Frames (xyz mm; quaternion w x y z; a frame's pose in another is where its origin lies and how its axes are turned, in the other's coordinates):
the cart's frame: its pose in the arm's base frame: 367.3 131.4 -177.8 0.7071 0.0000 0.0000 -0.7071
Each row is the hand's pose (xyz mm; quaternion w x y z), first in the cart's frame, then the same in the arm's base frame.
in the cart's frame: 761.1 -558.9 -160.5 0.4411 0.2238 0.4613 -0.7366
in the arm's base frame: -191.6 -629.7 -338.3 0.2089 -0.4844 -0.1679 0.8327
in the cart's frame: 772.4 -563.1 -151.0 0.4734 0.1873 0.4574 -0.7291
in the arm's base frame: -195.8 -641.0 -328.8 0.1808 -0.4559 -0.1910 0.8503
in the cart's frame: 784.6 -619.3 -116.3 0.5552 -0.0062 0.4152 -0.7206
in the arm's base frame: -252.0 -653.2 -294.1 0.1170 -0.2892 -0.2980 0.9022
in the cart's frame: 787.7 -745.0 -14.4 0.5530 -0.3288 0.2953 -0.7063
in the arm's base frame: -377.7 -656.3 -192.2 0.1084 0.0237 -0.4413 0.8905
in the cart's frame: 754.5 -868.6 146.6 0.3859 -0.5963 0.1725 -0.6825
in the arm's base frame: -501.3 -623.1 -31.2 0.2097 0.2997 -0.5436 0.7555
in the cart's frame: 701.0 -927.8 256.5 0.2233 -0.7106 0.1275 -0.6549
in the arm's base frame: -560.5 -569.6 78.7 0.3052 0.4123 -0.5926 0.6210
